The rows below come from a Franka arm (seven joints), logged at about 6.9 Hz.
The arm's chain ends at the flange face. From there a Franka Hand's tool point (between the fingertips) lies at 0.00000 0.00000 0.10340 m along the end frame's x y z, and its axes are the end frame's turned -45 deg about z.
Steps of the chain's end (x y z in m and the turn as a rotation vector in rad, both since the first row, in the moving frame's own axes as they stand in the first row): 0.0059, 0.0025, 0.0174, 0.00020, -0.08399, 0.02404; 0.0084, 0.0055, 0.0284, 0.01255, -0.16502, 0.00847; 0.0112, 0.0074, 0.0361, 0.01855, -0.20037, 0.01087
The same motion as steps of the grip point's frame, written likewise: -0.0036, -0.0003, 0.0170, 0.05953, -0.05925, 0.02404; -0.0090, -0.0031, 0.0270, 0.12556, -0.10781, 0.00847; -0.0104, -0.0028, 0.0340, 0.15480, -0.12857, 0.01087
